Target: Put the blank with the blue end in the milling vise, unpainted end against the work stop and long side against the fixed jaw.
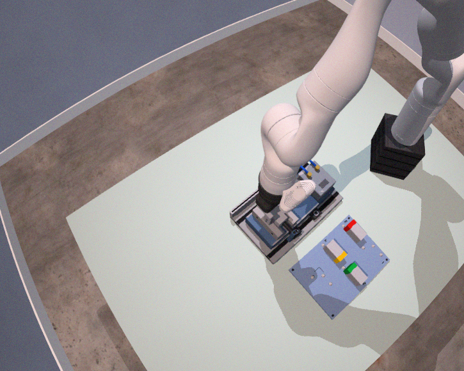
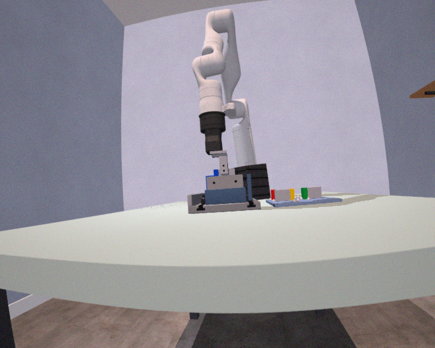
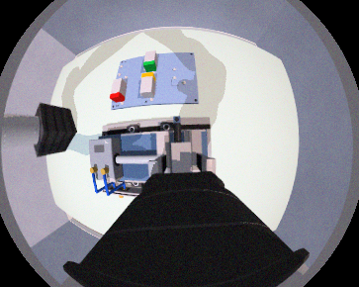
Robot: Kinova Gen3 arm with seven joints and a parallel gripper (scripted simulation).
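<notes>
Now: the blank with blue end 2 cm below my hand. Also, from my hand: vise 7 cm behind, 1 cm to the left, 8 cm below; blank with yellow end 6 cm behind, 19 cm to the left, 9 cm below; fixed jaw 2 cm ahead, 4 cm below.
</notes>
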